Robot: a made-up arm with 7 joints.
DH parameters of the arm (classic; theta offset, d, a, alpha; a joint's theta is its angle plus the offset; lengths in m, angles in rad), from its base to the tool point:
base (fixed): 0 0.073 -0.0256 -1.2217
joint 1: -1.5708 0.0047 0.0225 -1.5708
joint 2: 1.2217 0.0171 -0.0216 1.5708
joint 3: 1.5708 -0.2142 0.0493 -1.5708
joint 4: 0 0.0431 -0.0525 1.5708
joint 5: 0 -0.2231 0.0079 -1.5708
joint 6: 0 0.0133 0.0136 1.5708
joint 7: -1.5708 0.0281 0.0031 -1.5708
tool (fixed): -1.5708 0.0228 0 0
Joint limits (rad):
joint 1: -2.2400..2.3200
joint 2: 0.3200..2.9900
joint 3: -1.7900..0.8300
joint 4: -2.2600..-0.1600
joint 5: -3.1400..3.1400
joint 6: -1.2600..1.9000
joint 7: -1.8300..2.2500
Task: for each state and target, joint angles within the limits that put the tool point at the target. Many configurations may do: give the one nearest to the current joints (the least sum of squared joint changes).
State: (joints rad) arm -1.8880 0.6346 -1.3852 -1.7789 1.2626 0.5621 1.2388
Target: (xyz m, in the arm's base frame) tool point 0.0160 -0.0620 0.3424
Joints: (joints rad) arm -2.1060 1.3697 -1.0970 -2.2600 1.0140 0.3888 1.2056
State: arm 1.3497 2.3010 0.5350 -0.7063 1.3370 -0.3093 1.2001
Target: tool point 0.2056 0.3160 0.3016
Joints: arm 1.0299 2.1922 0.6582 -0.5017 1.3568 -0.2777 1.2117
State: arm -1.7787 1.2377 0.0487 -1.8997 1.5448 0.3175 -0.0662
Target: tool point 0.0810 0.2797 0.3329
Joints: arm -1.3828 0.8758 0.6473 -1.6407 1.5527 0.2151 -0.0551
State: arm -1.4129 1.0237 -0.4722 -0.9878 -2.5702 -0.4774 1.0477
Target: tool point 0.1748 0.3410 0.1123
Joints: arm -0.9841 1.2609 -0.4962 -0.1600 -2.5988 -0.5807 0.8921
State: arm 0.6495 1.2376 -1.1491 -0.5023 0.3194 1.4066 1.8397
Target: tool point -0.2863 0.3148 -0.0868
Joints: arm 1.1588 1.1500 -1.3607 -0.5219 0.2596 1.3656 1.8795
